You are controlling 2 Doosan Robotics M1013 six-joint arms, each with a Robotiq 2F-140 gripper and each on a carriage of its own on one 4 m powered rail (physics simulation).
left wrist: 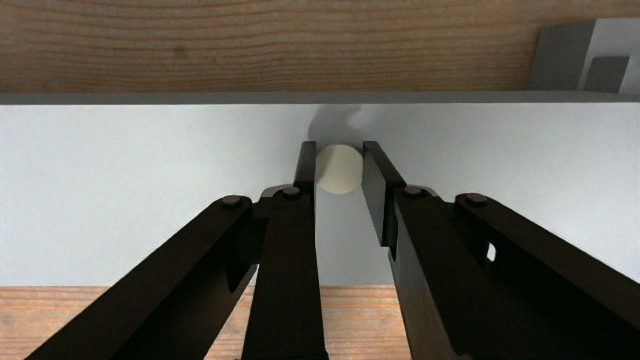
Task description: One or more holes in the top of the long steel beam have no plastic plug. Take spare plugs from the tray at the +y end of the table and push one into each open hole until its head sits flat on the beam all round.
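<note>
The long steel beam runs across the left wrist view from side to side, its pale top facing the camera. My left gripper is shut on a round cream plastic plug, low over the beam's top. The fingers grip the plug from its left and right sides. A soft shadow falls on the beam just behind the plug. No open hole shows on the visible part of the beam; the part under the plug and fingers is hidden, and so is how the underside of the plug's head stands to the beam. My right gripper is not in view.
The wooden table top shows beyond the beam's far edge and also along its near side. A grey metal block with a smaller block in front stands against the beam's far side at the upper right.
</note>
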